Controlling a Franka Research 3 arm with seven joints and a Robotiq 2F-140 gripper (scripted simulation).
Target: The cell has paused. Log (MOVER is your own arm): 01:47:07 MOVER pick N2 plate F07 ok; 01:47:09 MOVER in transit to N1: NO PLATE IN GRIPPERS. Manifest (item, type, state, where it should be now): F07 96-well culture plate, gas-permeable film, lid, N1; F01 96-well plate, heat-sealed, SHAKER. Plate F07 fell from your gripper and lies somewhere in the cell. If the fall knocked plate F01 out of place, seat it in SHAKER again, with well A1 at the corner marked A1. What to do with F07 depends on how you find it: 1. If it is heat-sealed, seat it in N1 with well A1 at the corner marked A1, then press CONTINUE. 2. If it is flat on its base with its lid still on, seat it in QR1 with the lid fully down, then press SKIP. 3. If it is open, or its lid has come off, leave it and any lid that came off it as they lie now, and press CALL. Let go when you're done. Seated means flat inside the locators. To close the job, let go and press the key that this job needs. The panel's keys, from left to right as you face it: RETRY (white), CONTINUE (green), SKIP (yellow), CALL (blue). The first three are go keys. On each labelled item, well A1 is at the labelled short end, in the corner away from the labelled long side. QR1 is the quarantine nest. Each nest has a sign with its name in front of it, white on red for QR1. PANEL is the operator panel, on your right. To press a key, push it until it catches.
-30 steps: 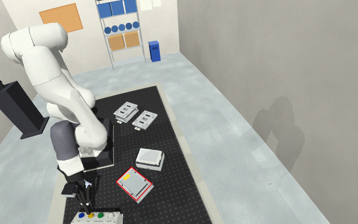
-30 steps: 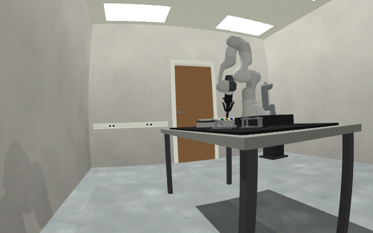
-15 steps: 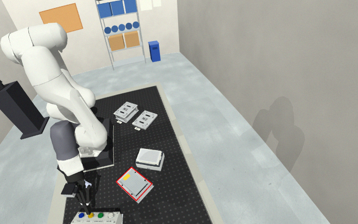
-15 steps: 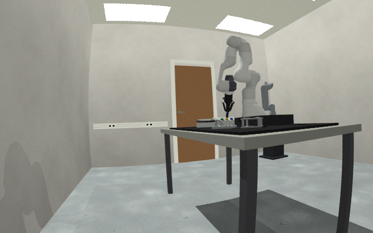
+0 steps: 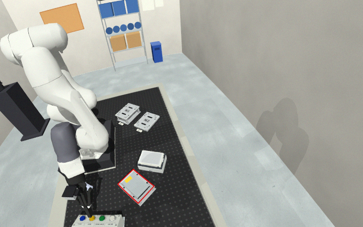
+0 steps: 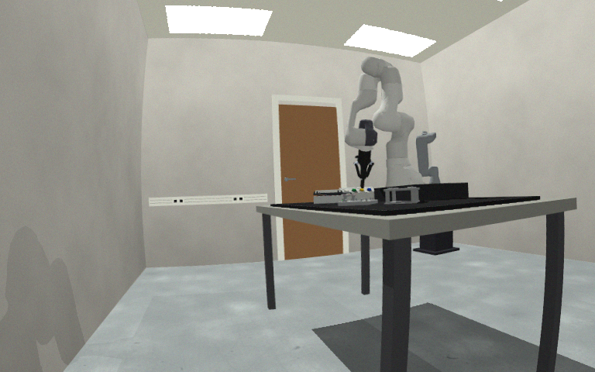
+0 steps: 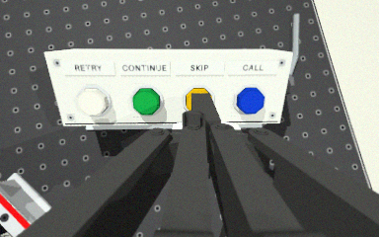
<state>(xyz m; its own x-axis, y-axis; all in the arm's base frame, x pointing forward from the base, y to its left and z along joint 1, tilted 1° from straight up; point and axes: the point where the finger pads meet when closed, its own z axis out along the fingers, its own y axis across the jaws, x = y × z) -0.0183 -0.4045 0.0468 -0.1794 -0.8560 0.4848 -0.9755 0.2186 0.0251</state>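
The yellow skip key is 40 mm below my hand, 20 mm to the right of it and 10 mm behind it. Also, from my hand: blue call key 60 mm behind, 40 mm below, 10 mm to the right; white retry key 90 mm ahead, 40 mm to the right, 40 mm below; green continue key 40 mm below, 40 mm ahead, 30 mm to the right.
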